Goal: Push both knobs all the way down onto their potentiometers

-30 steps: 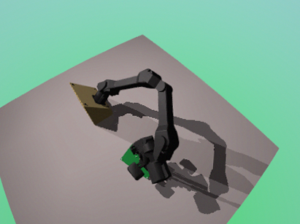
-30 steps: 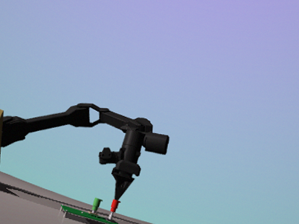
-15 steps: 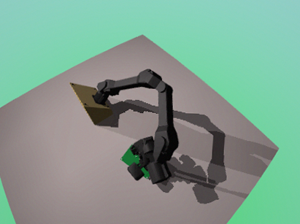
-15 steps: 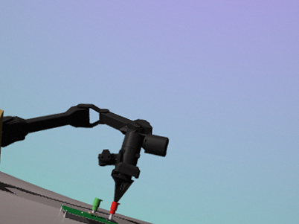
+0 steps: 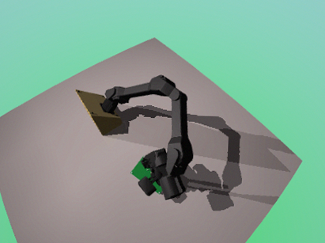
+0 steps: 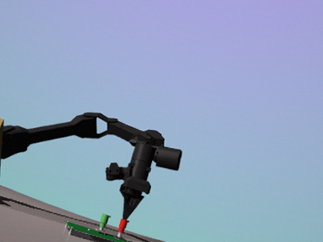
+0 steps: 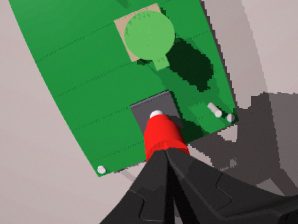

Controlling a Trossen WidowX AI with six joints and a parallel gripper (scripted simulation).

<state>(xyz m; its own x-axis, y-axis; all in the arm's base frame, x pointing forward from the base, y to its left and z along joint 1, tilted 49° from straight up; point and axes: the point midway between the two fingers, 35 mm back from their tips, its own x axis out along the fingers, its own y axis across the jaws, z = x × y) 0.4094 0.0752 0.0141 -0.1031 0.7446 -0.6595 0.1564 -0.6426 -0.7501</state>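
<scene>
My gripper tip is 1 cm above the red knob. From my gripper tip the other things lie so: green knob (5 cm behind, 2 cm below, 1 cm to the right).
</scene>
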